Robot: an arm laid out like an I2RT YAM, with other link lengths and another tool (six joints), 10 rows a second.
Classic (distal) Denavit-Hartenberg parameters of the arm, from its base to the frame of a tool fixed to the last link. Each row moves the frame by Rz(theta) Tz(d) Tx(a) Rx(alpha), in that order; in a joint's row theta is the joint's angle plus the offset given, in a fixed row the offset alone. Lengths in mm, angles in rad.
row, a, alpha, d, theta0
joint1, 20, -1.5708, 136.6, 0
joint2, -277.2, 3.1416, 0, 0
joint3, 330.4, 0, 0, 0.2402
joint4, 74, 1.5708, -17.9, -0.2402
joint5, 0, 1.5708, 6.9, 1.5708
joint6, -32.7, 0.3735, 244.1, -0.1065
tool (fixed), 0, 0, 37.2, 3.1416
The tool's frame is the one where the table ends.
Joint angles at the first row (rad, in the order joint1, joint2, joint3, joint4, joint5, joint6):
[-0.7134 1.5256 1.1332 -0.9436 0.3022 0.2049]
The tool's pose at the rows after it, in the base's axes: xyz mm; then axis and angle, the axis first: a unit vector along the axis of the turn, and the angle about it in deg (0 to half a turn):
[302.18, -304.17, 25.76, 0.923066, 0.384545, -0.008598, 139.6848]
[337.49, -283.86, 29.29, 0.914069, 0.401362, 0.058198, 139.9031]
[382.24, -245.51, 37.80, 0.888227, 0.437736, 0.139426, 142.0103]
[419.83, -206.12, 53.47, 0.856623, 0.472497, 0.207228, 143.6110]
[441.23, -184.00, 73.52, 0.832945, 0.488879, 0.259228, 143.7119]
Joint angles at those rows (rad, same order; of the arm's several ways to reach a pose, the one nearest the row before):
[-0.7086 1.5166 1.1203 -0.9235 0.2993 0.1942]
[-0.6904 1.4988 1.1101 -0.8775 0.1918 0.1630]
[-0.6496 1.4993 1.1254 -0.8548 0.0531 0.1124]
[-0.5998 1.4966 1.1467 -0.8411 -0.0570 0.0721]
[-0.5853 1.4728 1.1518 -0.8222 -0.1415 0.0403]

